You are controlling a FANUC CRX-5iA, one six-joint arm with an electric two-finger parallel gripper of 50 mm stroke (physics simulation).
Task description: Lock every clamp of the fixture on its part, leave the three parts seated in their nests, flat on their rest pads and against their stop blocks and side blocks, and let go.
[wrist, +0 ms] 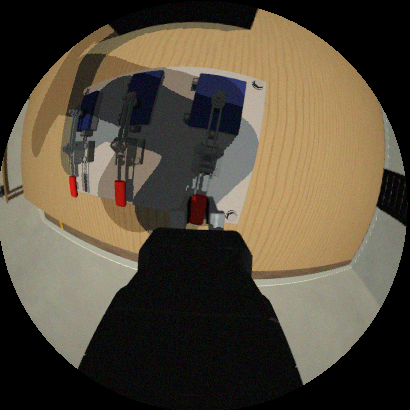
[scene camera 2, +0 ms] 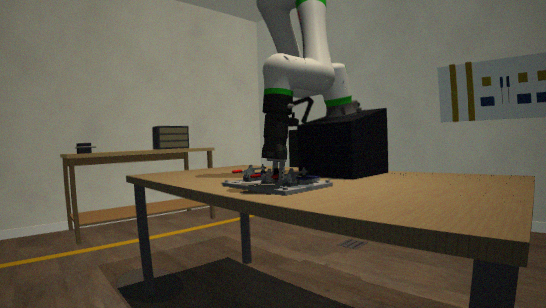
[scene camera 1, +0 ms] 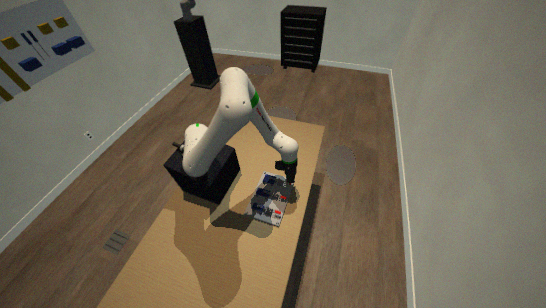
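Seen in the pictures: gripper, fingertip midpoint: (wrist: 198, 204) (scene camera 2: 277, 179) (scene camera 1: 288, 183); arm's base, link origin: (scene camera 2: 341, 116).
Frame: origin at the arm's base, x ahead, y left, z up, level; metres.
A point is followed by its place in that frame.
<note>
The fixture plate (scene camera 1: 260, 218) {x 0.435, y -0.153, z -0.256 m} (scene camera 2: 300, 191) {x 0.490, y 0.189, z -0.267 m} (wrist: 252, 117) {x 0.395, y 0.173, z -0.255 m} lies on the table. Three blue parts sit on it: right (wrist: 232, 112) {x 0.405, y 0.142, z -0.234 m}, middle (wrist: 150, 95) {x 0.389, y 0.032, z -0.239 m} and left (wrist: 91, 107) {x 0.396, y -0.078, z -0.231 m} in the wrist view. Each has a grey clamp arm reaching over it. My gripper (scene camera 1: 291, 182) {x 0.524, y 0.124, z -0.229 m} (scene camera 2: 278, 172) {x 0.524, y 0.124, z -0.229 m} (wrist: 198, 204) {x 0.524, y 0.124, z -0.229 m} points down at the right clamp, its fingers shut on that clamp's red handle (wrist: 198, 206) {x 0.521, y 0.125, z -0.214 m}. The middle red handle (scene camera 1: 283, 197) {x 0.529, y 0.012, z -0.220 m} (wrist: 120, 193) {x 0.526, y 0.019, z -0.219 m} and left red handle (scene camera 1: 278, 212) {x 0.534, y -0.098, z -0.210 m} (wrist: 73, 186) {x 0.528, y -0.088, z -0.211 m} stand free of the fingers. Exact seating and pad contact are too small to tell.
The wooden table (scene camera 1: 200, 250) {x 0.178, y -0.445, z -0.270 m} (scene camera 2: 425, 205) {x 0.470, y 0.579, z -0.270 m} (wrist: 310, 150) {x 0.400, y 0.297, z -0.270 m} carries the fixture. The black robot base (scene camera 1: 215, 175) {x 0.135, y -0.077, z -0.033 m} (scene camera 2: 345, 145) {x 0.145, y 0.120, z -0.133 m} stands behind the fixture. Neighbouring clamps stand beside the gripper. A side bench (scene camera 2: 140, 156) is against the far wall.
</note>
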